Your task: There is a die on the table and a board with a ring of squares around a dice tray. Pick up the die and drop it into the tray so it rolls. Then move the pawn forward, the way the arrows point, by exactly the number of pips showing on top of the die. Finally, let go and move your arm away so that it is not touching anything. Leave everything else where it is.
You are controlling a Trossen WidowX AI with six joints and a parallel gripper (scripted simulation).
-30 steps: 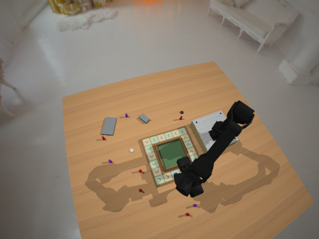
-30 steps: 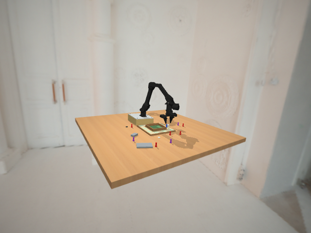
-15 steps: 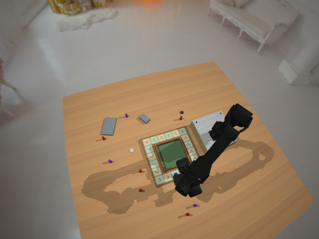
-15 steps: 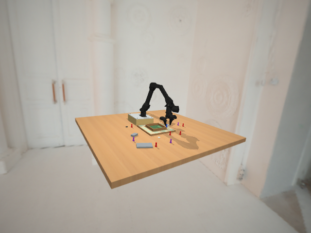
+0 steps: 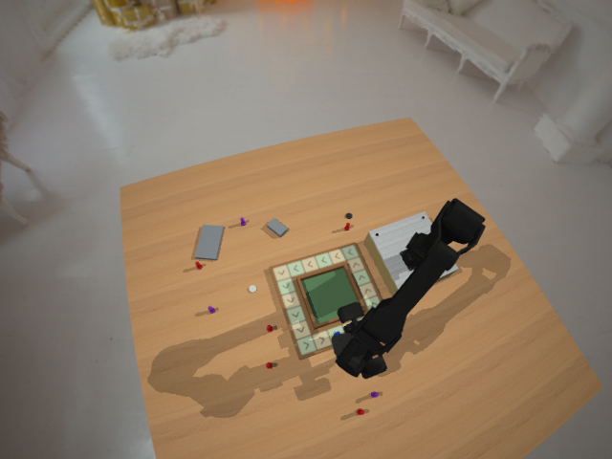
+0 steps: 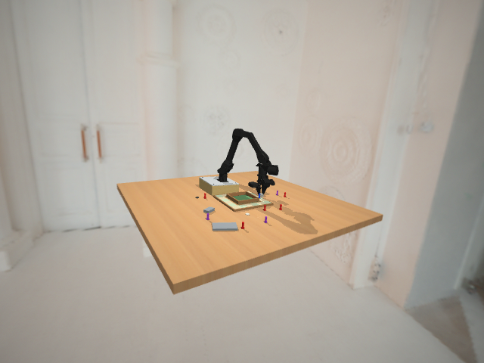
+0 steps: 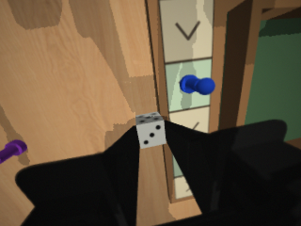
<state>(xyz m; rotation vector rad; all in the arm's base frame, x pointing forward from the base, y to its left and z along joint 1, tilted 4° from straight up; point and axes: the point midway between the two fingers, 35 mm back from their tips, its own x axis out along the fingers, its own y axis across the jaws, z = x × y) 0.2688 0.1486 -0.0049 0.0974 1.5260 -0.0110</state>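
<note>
My gripper tip is 3 cm short of the blue pawn, 4 cm to the left of it and 2 cm below it. From my gripper tip the other things lie so: white disc (20 cm ahead, 26 cm to the right, 1 cm below); then white die (right at my gripper tip); then green dice tray (16 cm to the right, 1 cm below).
</note>
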